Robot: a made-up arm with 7 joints. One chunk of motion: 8 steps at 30 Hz.
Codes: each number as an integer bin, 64 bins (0 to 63) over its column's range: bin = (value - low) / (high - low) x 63, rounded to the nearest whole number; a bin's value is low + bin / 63 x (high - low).
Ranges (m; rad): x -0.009..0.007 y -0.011..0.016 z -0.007..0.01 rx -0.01..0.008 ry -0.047..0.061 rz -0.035..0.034
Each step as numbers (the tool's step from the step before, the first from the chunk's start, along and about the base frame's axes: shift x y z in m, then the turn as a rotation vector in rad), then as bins.
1 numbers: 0.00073 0.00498 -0.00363 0.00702 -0.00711 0.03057
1 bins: 38 37 12 60 23 60
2 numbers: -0.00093 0.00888 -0.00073 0.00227 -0.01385 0.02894
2 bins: 32 46 23 43 19 58
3 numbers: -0.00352 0.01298 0.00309 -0.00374 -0.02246 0.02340
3 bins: 22 56 37 22 14 53
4 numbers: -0.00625 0.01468 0.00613 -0.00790 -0.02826 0.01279
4 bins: 11 60 49 7 11 44
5 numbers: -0.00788 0.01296 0.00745 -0.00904 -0.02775 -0.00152
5 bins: 4 56 54 3 11 31
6 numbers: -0.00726 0.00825 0.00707 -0.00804 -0.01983 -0.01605
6 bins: 7 45 52 7 16 17
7 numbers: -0.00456 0.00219 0.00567 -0.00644 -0.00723 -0.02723
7 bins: 17 31 47 12 23 7
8 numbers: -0.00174 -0.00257 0.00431 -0.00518 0.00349 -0.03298
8 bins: 29 20 42 17 29 2
